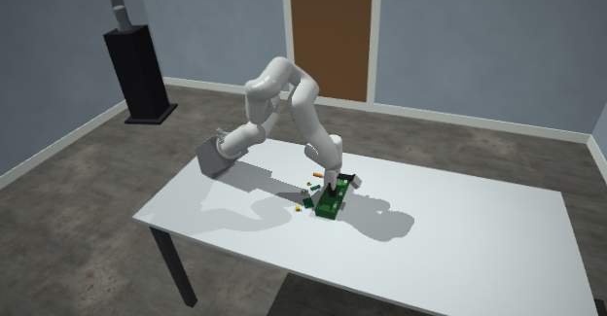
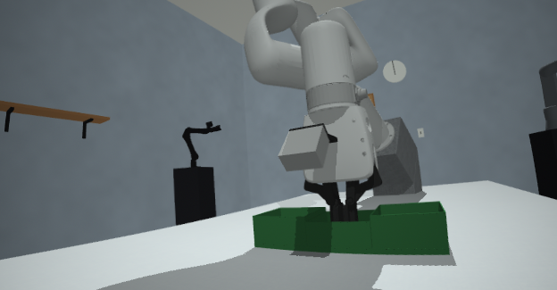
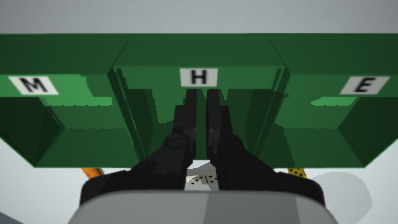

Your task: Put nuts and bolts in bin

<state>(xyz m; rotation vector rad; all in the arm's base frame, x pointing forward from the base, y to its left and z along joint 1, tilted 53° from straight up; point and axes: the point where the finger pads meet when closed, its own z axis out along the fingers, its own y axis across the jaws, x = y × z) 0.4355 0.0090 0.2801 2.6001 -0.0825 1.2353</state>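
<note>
My hand is 10 mm above the green bin row. From my hand the other things lie so: white domino (130 mm behind, 20 mm to the left, 30 mm below); then green battery (80 mm behind, 60 mm to the left, 30 mm below); then flat green block (100 mm behind, 40 mm to the right, 30 mm below).
</note>
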